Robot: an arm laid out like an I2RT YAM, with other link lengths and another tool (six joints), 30 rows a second.
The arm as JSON. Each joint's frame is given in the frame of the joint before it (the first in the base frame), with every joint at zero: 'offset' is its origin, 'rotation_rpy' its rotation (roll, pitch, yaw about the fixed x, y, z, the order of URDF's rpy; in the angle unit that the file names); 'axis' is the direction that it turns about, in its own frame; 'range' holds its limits. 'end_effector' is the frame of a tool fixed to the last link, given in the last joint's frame.
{
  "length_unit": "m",
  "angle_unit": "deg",
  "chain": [
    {
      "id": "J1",
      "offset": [
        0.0,
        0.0,
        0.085
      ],
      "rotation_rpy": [
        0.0,
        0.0,
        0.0
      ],
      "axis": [
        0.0,
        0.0,
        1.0
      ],
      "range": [
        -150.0,
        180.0
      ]
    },
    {
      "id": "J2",
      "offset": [
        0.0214,
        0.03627,
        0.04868
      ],
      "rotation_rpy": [
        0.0,
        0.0,
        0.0
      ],
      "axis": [
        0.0,
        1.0,
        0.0
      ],
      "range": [
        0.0,
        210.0
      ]
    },
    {
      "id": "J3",
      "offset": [
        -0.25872,
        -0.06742,
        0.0
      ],
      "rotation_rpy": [
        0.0,
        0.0,
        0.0
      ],
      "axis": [
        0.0,
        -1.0,
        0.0
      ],
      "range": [
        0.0,
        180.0
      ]
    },
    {
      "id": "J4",
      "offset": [
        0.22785,
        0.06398,
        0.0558
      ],
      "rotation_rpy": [
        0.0,
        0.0,
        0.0
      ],
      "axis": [
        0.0,
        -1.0,
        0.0
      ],
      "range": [
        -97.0,
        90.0
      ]
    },
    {
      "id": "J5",
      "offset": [
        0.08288,
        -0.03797,
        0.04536
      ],
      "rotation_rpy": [
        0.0,
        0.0,
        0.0
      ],
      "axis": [
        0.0,
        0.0,
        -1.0
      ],
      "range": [
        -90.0,
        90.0
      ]
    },
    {
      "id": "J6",
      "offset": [
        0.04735,
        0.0,
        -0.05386
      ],
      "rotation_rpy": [
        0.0,
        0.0,
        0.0
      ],
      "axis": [
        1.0,
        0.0,
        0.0
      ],
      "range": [
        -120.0,
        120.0
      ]
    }
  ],
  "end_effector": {
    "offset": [
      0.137,
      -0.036,
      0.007
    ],
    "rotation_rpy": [
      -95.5,
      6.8,
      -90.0
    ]
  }
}
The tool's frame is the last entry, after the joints.
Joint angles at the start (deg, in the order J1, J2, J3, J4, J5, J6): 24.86 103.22 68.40 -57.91 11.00 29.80
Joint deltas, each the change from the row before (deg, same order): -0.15 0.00 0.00 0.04 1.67 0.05; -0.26 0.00 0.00 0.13 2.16 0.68; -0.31 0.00 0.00 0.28 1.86 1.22; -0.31 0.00 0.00 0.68 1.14 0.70; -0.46 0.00 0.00 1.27 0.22 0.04; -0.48 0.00 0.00 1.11 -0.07 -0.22; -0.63 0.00 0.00 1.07 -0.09 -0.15; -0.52 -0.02 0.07 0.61 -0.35 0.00; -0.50 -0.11 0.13 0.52 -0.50 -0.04; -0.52 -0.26 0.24 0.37 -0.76 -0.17; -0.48 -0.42 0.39 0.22 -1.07 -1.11; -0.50 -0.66 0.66 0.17 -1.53 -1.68; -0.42 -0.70 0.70 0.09 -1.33 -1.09; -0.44 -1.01 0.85 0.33 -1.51 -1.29; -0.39 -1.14 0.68 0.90 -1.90 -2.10
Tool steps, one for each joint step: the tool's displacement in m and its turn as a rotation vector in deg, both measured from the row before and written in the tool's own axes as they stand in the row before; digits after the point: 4 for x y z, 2 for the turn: 0.0049 -0.0034 -0.0013 1.00 1.30 0.33; 0.0065 -0.0044 -0.0015 1.34 1.58 1.12; 0.0056 -0.0042 -0.0011 1.28 1.18 1.72; 0.0025 -0.0046 -0.0005 1.14 0.41 1.24; -0.0009 -0.0054 0.0005 0.96 -0.59 0.82; -0.0011 -0.0045 0.0007 0.66 -0.68 0.52; -0.0003 -0.0046 0.0009 0.59 -0.65 0.72; -0.0003 -0.0027 0.0006 0.19 -0.64 0.65; -0.0007 -0.0026 0.0000 0.15 -0.79 0.59; -0.0012 -0.0025 -0.0009 0.08 -1.05 0.48; -0.0024 -0.0030 -0.0021 0.04 -1.30 -0.50; -0.0043 -0.0042 -0.0041 0.17 -1.89 -1.01; -0.0039 -0.0042 -0.0048 0.37 -1.78 -0.52; -0.0055 -0.0063 -0.0070 0.89 -2.30 -0.65; -0.0080 -0.0077 -0.0072 1.23 -2.81 -1.53
